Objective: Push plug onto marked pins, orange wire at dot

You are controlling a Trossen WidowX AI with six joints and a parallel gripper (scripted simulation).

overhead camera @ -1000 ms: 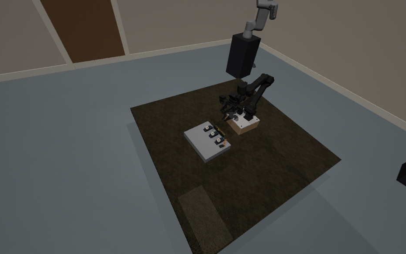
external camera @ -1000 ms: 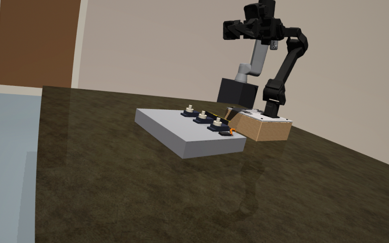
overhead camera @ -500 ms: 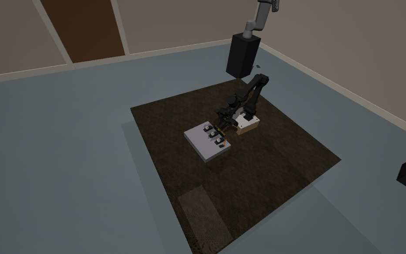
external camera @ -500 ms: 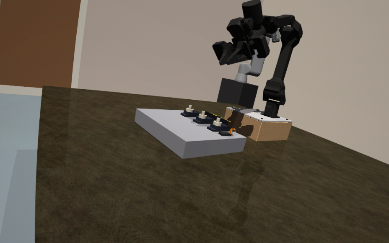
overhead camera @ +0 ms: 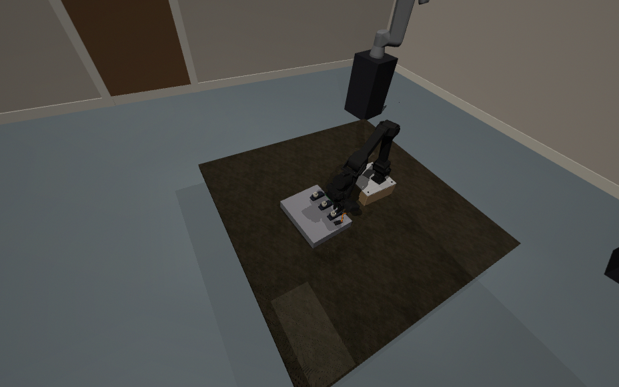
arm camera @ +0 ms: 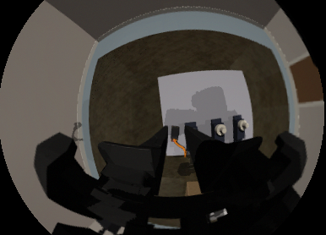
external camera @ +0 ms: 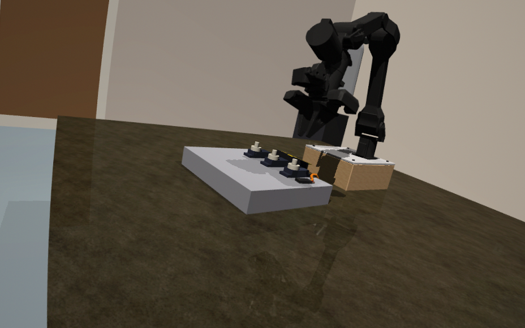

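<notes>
Right now my gripper tip is 110 mm to the left of the yellow-green band, 100 mm past it and 80 mm above it. Also, from my gripper tip: grey holder slab 130 mm below, 120 mm to the right, 60 mm ahead.
</notes>
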